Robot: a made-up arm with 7 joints.
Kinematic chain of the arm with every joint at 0, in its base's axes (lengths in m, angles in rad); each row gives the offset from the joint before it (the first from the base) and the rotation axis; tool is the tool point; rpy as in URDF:
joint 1: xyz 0 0 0.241 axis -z
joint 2: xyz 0 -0.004 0.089 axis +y
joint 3: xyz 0 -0.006 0.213 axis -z
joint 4: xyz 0 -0.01 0.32 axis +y
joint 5: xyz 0 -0.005 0.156 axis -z
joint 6: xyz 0 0 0.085 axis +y
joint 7: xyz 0 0 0.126 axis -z
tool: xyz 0 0 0 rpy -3.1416 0 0
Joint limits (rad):
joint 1: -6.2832..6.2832
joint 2: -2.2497..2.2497
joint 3: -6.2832..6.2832
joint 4: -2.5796..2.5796
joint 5: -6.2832..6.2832
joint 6: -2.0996..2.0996
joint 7: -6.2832..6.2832
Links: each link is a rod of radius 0.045 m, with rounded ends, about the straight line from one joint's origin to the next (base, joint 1, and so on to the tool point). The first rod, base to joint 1, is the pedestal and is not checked.
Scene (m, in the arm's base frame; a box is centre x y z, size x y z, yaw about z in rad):
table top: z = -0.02
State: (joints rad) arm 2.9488 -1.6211 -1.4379 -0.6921 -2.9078 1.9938 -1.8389
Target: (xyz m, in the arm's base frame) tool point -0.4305 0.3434 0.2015
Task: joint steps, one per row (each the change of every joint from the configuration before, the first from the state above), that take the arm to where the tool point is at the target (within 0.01 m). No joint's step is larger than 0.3 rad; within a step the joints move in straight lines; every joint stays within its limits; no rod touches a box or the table.
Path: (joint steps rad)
1: -0.2983 -0.0247 -0.0056 -0.0816 -0.0119 -0.0409 0.0000
2: -0.2983 -0.0248 -0.0055 -0.0815 -0.0118 -0.0409 0.0000
3: -0.2983 -0.0247 -0.0056 -0.0816 -0.0119 -0.0408 0.0000
4: -0.2983 -0.0248 -0.0055 -0.0816 -0.0118 -0.0409 0.0000
5: -0.2983 -0.0247 -0.0056 -0.0815 -0.0119 -0.0409 0.0000
6: -0.2983 -0.0248 -0.0055 -0.0816 -0.0119 -0.0409 0.0000

